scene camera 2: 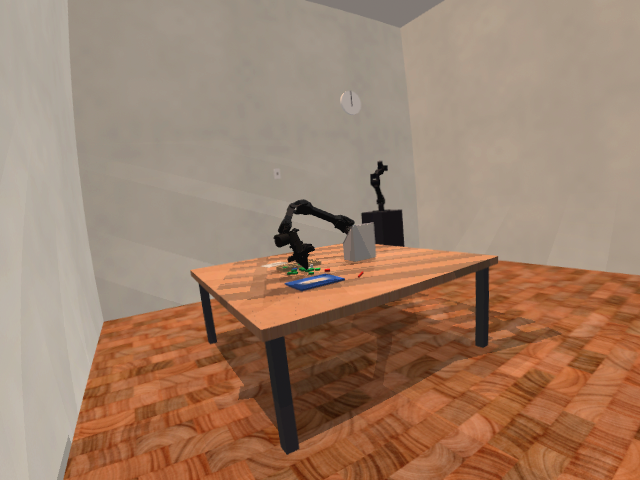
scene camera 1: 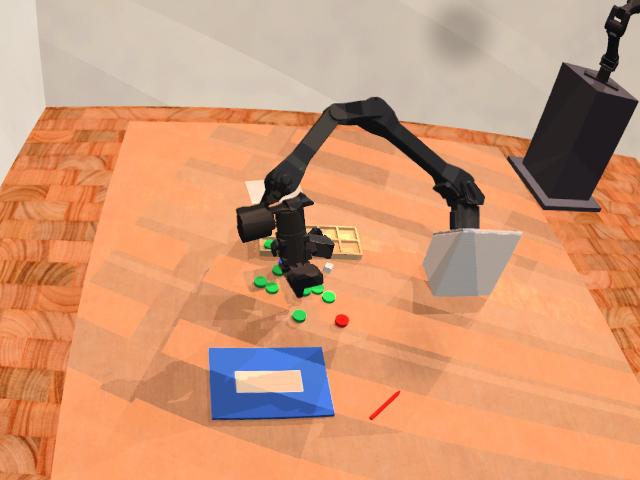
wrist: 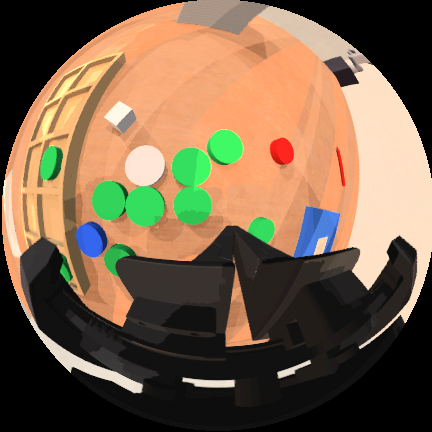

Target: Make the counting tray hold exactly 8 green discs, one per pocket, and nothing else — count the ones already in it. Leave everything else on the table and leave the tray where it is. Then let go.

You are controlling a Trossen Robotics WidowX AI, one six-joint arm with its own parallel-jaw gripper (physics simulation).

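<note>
The pocketed wooden tray (scene camera 1: 353, 256) (wrist: 69, 175) lies behind my gripper. One green disc (wrist: 51, 163) sits in a tray pocket in the wrist view; another green disc (scene camera 1: 269, 243) (wrist: 65, 270) shows in an end pocket, partly hidden in the wrist view. My gripper (scene camera 1: 301, 292) (scene camera 2: 306, 266) (wrist: 230, 230) is shut and empty, low over the table in front of the tray. Several green discs lie loose around it, including one (scene camera 1: 328, 297) (wrist: 225, 147) near the red disc, one (scene camera 1: 299, 315) (wrist: 261, 230) in front, and one (wrist: 119, 259) partly behind a finger.
A red disc (scene camera 1: 341, 320) (wrist: 282, 151), a blue disc (wrist: 91, 239), a pale disc (wrist: 145, 165) and a white cube (scene camera 1: 328, 267) (wrist: 120, 116) lie nearby. A blue folder (scene camera 1: 222, 382) (scene camera 2: 295, 283) and red pen (scene camera 1: 385, 405) lie in front. A grey block (scene camera 1: 467, 263) stands right.
</note>
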